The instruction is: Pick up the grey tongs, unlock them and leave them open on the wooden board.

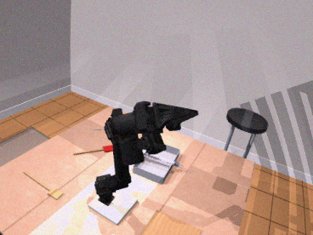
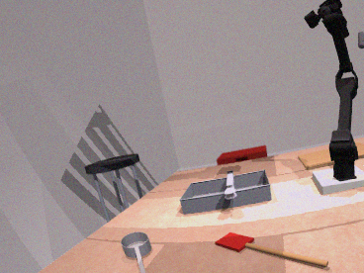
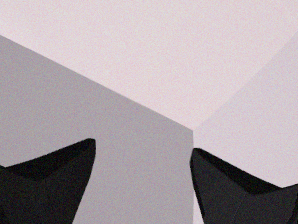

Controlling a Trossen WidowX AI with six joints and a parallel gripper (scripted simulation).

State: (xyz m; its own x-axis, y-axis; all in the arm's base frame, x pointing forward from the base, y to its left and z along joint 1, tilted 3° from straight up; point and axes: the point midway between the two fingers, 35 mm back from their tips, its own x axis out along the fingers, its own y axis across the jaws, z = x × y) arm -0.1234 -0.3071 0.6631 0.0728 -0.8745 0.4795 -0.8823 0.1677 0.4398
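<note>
My gripper tip is now 67 cm above the roasting tin, 57 cm short of it and 25 cm to the right of it. Round my gripper tip: wooden board (69 cm below, 5 cm ahead, 1 cm to the right).
</note>
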